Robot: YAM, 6 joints.
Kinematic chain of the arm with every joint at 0, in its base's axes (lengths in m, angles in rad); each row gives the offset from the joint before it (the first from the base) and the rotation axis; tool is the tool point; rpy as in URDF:
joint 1: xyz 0 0 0.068 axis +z
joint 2: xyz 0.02 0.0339 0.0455 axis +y
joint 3: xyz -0.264 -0.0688 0 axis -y
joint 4: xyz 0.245 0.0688 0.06 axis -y
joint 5: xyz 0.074 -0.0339 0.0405 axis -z
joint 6: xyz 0.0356 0 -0.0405 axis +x
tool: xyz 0 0 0 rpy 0 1.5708 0
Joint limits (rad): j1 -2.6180..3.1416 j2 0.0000..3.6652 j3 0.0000..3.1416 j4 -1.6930..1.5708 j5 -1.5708..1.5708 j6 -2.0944..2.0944
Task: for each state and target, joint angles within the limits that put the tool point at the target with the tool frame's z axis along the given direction. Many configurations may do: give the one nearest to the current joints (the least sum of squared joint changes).
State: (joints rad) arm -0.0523 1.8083 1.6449 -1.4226 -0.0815 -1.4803
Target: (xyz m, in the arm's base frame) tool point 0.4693 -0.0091 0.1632 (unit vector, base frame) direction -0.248 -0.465 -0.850
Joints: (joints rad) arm 0.0156 2.6120 2.4410 -1.6916 0.4791 -1.4803
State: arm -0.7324 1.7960 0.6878 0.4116 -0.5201 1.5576
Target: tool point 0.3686 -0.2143 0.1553 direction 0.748 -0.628 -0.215
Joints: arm -0.5115 2.0228 1.0331 0.7693 0.1825 1.5576
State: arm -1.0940 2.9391 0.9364 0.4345 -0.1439 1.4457
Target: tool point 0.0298 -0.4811 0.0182 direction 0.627 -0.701 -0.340
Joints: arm -1.5544 2.5377 1.3742 0.7176 -0.6629 1.4457
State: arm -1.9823 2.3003 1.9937 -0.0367 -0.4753 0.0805
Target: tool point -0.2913 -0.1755 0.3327 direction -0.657 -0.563 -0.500
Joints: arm -2.6158 1.4720 1.2786 -0.3379 -0.1580 0.0805
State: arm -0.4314 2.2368 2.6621 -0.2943 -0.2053 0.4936
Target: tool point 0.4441 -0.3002 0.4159 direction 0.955 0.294 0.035
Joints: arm -0.6483 2.4528 2.7492 -0.2365 -0.9461 0.4936
